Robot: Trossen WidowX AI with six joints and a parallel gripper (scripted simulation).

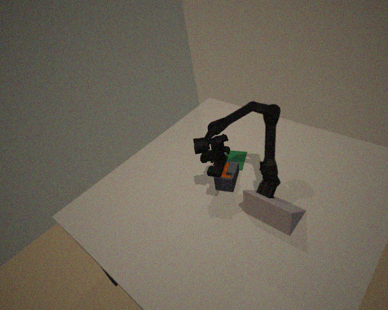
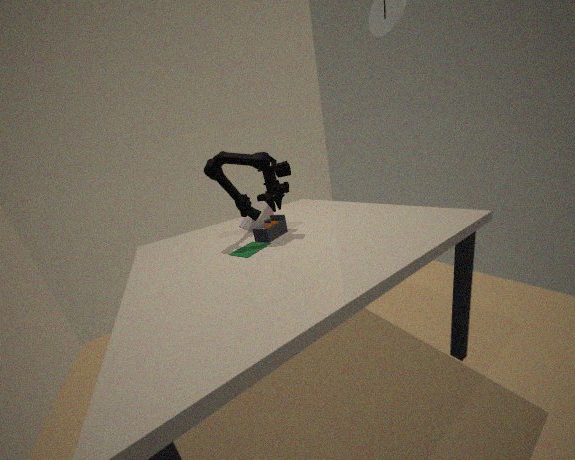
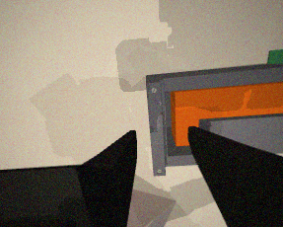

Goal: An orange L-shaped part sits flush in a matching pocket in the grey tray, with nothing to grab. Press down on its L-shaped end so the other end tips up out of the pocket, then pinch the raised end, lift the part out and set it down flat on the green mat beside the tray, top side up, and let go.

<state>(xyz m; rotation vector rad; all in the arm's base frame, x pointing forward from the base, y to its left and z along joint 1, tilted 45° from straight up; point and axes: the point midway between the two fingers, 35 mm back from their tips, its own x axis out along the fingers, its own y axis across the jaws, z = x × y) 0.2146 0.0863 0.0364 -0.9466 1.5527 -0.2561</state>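
Now: gripper tip 60 mm to the left of the orange L-shaped part, 60 mm above it and 10 mm short of it. Also, from my gripper tip: green mat (210 mm to the right, 130 mm below, 80 mm ahead).
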